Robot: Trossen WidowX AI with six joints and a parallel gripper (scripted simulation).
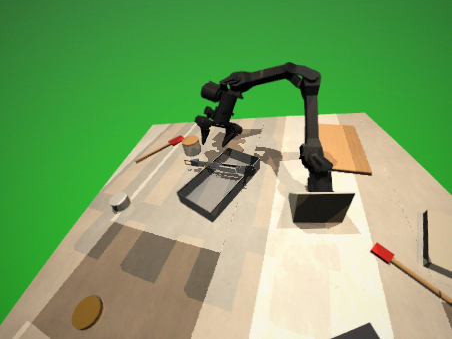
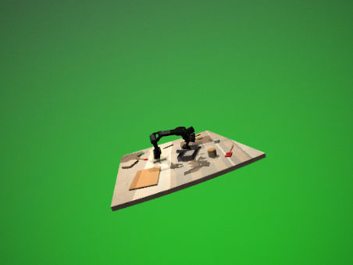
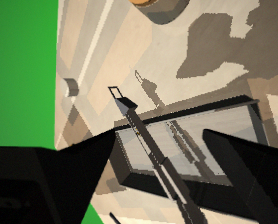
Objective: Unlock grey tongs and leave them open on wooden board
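Now: the roasting tin 90 mm to the left of my gripper tip, 90 mm below it and 50 mm behind it. Also, from my gripper tip: wooden board: 490 mm behind, 200 mm to the right, 110 mm below; white puck: 310 mm ahead, 250 mm to the left, 100 mm below; red-headed spatula: 320 mm ahead, 140 mm to the right, 110 mm below.
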